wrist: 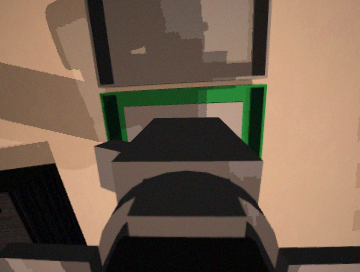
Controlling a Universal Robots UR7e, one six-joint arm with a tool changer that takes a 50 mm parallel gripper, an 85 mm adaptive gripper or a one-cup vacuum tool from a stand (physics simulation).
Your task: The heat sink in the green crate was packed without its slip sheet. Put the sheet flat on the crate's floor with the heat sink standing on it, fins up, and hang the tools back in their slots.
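Places are measured from the arm's base along level axes (x ahead, y left, z up), in centimetres.
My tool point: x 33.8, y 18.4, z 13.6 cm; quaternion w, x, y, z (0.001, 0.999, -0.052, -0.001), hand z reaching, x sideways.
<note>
Behind a point stands the place of what it marks.
The green crate [150, 94] {x 29.6, y 25.0, z -7.7 cm} lies below the wrist view's centre top, with its near part hidden behind my tool. The pale slip sheet [225, 111] {x 39.3, y 21.5, z -7.5 cm} shows inside it as a flat rectangle, level with the crate's floor and a little in from the side walls. My gripper [187, 140], a dark block-shaped tool that looks like the vacuum tool, is over the crate and hides the near part of the sheet. Its cup is hidden below the body; the sheet lies apart from it, so it is open. The heat sink does not show in this view.
A grey crate [106, 45] {x 25.3, y 31.5, z -7.0 cm} stands just beyond the green one, with shadows and a light patch on its floor. A dark box-like object [50, 200] {x 13.0, y 12.0, z -4.7 cm} is at the lower left. Shadows of the arm fall across the table on the left.
</note>
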